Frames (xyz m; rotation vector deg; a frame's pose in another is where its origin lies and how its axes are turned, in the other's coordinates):
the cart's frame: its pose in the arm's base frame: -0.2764 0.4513 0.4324 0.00 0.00 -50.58
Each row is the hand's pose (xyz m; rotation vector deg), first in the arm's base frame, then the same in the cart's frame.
Working: the arm's base frame: its pose in the cart's frame: 0.5241 -0.0731 -0.4324 0.00 0.00 50.58

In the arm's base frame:
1: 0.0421 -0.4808 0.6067 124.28 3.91 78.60
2: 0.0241 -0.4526 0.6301 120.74 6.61 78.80
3: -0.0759 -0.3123 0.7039 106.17 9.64 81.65
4: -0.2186 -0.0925 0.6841 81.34 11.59 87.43
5: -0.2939 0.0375 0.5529 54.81 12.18 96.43
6: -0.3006 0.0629 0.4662 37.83 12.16 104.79
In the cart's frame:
1: 0.9223 -0.3458 0.1743 126.93 64.93 102.76
2: 0.8891 -0.3418 0.1977 122.02 66.04 104.51
3: 0.7172 -0.3300 0.2715 106.05 62.41 113.13
4: 0.4568 -0.3007 0.2517 80.04 52.77 126.78
5: 0.3086 -0.2763 0.1205 52.56 40.80 141.73
6: 0.2847 -0.2653 0.0338 34.88 32.65 152.68

